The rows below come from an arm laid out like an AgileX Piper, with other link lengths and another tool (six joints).
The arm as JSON. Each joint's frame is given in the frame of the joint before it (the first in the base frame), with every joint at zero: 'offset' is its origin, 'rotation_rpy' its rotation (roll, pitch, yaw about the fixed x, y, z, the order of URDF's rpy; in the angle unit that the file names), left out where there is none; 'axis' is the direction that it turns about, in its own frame. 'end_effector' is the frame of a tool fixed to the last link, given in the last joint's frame.
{
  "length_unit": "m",
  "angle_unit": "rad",
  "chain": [
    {
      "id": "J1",
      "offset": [
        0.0,
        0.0,
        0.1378
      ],
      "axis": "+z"
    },
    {
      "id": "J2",
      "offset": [
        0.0,
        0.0,
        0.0
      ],
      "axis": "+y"
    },
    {
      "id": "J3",
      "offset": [
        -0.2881,
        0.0,
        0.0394
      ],
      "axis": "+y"
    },
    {
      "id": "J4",
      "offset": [
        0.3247,
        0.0,
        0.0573
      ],
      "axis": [
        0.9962,
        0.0,
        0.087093
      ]
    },
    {
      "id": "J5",
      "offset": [
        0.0,
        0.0,
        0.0
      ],
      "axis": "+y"
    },
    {
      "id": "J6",
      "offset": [
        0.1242,
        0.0,
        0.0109
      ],
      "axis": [
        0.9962,
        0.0,
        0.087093
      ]
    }
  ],
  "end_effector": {
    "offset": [
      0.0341,
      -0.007,
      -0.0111
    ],
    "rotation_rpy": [
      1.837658,
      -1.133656,
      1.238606
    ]
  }
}
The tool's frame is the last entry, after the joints.
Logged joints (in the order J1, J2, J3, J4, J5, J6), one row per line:
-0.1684 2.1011 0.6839 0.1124 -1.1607 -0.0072
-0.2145 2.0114 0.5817 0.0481 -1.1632 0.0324
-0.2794 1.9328 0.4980 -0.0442 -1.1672 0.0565
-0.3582 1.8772 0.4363 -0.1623 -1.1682 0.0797
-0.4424 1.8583 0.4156 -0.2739 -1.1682 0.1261
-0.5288 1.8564 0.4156 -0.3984 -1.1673 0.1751
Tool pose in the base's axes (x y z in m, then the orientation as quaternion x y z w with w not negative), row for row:
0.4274 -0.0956 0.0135 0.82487 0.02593 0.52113 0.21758
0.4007 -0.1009 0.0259 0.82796 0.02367 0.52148 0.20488
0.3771 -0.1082 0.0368 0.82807 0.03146 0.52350 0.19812
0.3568 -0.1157 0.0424 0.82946 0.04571 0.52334 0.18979
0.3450 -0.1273 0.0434 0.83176 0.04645 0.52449 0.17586
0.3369 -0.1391 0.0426 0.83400 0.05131 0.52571 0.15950
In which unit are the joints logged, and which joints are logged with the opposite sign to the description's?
The joints are logged in radians. Opposite sign: J3.
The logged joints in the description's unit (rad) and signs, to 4 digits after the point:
-0.1684 2.1011 -0.6839 0.1124 -1.1607 -0.0072
-0.2145 2.0114 -0.5817 0.0481 -1.1632 0.0324
-0.2794 1.9328 -0.4980 -0.0442 -1.1672 0.0565
-0.3582 1.8772 -0.4363 -0.1623 -1.1682 0.0797
-0.4424 1.8583 -0.4156 -0.2739 -1.1682 0.1261
-0.5288 1.8564 -0.4156 -0.3984 -1.1673 0.1751

